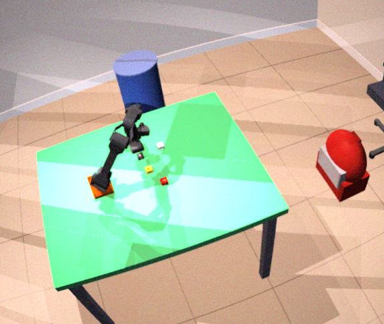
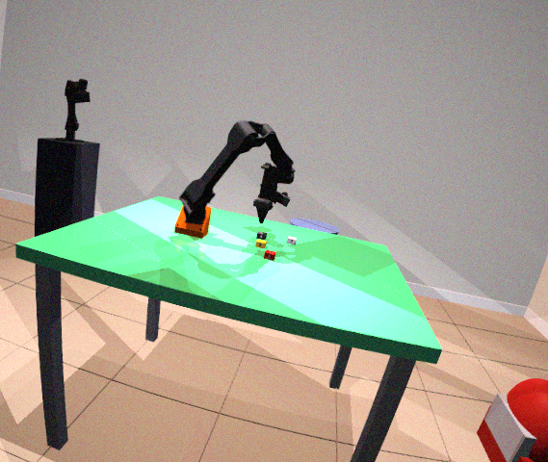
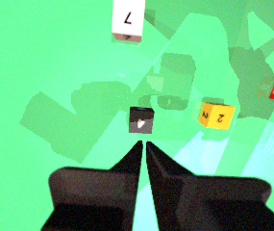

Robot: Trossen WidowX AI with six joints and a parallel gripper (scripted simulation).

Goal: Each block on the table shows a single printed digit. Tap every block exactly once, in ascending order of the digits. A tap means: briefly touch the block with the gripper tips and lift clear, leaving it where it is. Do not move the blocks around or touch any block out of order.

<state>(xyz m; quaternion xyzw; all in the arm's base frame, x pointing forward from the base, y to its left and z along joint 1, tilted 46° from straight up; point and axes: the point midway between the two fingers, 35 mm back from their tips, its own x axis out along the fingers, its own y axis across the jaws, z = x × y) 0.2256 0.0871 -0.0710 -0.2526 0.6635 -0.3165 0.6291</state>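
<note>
My gripper tip is 1 cm short of the black block and 5 cm above it. The rest, counted from my gripper tip: white block (13 cm ahead, 2 cm to the left, 5 cm below); red block (6 cm ahead, 21 cm to the right, 5 cm below); yellow block (2 cm ahead, 11 cm to the right, 5 cm below).
</note>
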